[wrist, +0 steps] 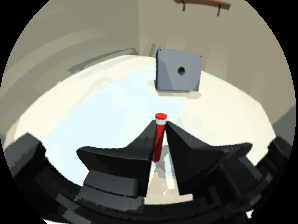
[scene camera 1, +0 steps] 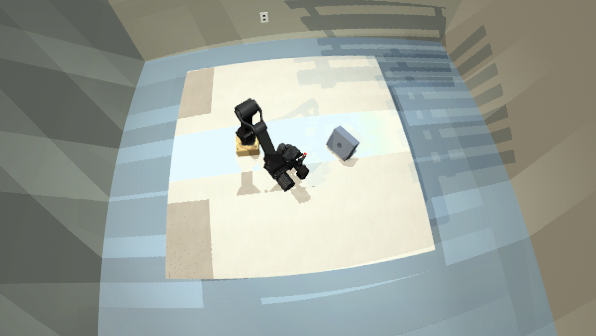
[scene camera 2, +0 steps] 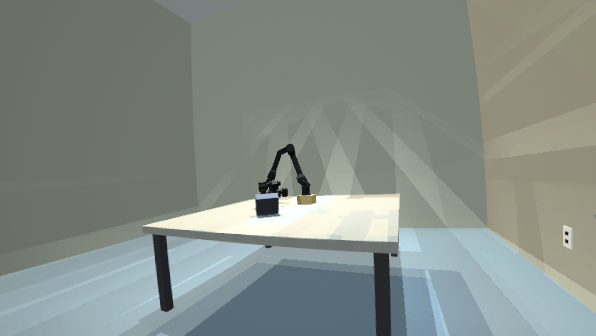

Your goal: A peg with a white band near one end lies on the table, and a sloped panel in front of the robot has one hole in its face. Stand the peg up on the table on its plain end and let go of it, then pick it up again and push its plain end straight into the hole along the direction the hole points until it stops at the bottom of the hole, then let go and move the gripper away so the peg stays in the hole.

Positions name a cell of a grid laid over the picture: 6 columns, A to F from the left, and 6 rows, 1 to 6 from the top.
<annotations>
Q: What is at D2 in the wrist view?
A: A grey sloped panel.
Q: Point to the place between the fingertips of the gripper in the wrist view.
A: At D4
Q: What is the gripper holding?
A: A red peg.
</annotations>
